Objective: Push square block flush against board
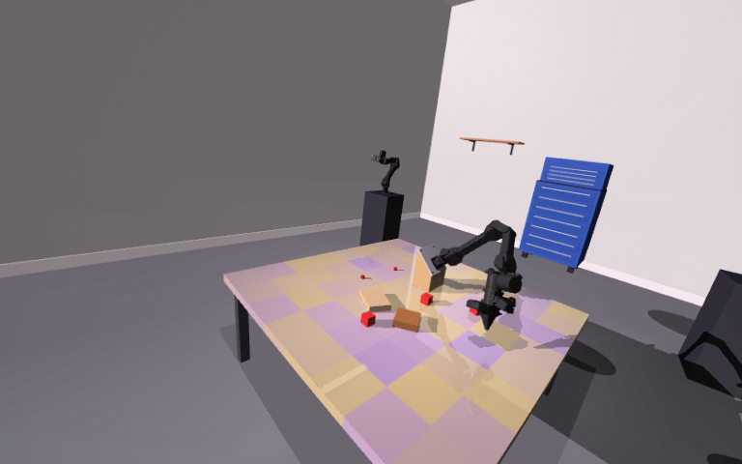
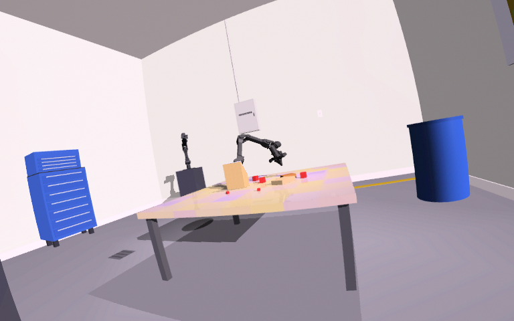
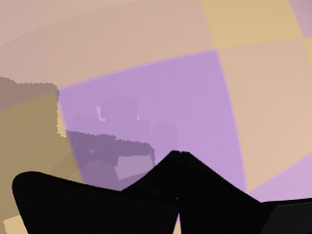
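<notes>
Now: the orange square block 290 mm to the right of my gripper tip, 70 mm below it and 70 mm ahead of it. Also, from my gripper tip: light tan board: 480 mm to the right, 70 mm below, 50 mm ahead.
</notes>
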